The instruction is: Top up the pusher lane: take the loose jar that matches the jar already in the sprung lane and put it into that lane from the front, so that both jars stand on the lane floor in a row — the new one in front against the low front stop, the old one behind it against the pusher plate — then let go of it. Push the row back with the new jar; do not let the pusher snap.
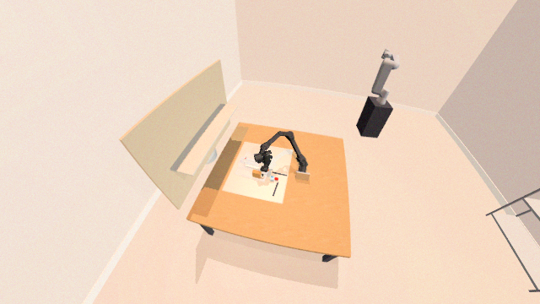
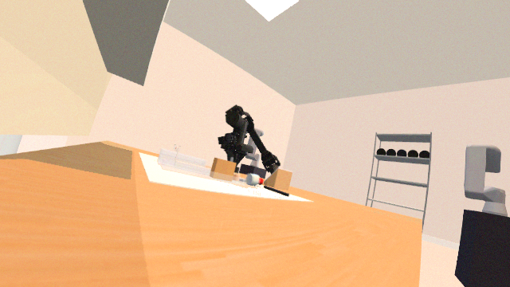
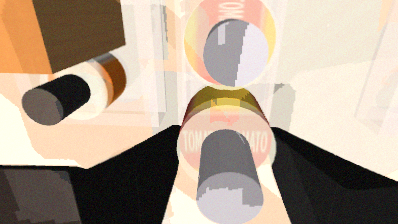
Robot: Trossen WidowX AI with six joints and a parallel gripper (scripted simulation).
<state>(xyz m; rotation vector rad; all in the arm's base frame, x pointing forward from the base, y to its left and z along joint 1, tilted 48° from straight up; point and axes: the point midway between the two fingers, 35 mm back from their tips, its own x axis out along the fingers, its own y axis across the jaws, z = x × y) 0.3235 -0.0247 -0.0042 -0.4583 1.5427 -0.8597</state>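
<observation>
Right now the brown box is 9 cm ahead of my gripper tip, 6 cm to the left of it and 1 cm below it. Round my gripper tip: sprung lane unit 16 cm ahead, 6 cm to the right, 3 cm below.
</observation>
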